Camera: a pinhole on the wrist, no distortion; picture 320 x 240 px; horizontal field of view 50.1 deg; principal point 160.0 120.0 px. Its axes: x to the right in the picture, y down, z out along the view. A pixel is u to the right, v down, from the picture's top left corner.
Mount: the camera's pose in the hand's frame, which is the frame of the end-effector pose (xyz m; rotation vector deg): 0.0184 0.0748 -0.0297 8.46 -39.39 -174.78
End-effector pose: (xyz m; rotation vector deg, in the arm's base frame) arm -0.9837 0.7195 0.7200 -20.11 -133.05 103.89
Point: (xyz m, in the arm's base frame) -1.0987 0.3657 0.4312
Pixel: 133 189
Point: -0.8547 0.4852 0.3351
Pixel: 305 37
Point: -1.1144 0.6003 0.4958
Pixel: 24 125
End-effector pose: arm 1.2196 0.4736 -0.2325 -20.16 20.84 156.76
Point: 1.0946 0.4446 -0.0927
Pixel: 32 224
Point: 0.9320 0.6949 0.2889
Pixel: outside the picture
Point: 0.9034 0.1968 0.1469
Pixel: outside the picture
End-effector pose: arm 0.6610 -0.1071 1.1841 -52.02 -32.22 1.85
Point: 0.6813 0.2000 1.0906
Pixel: 80 5
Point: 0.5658 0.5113 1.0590
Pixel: 126 34
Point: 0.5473 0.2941 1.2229
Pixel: 123 169
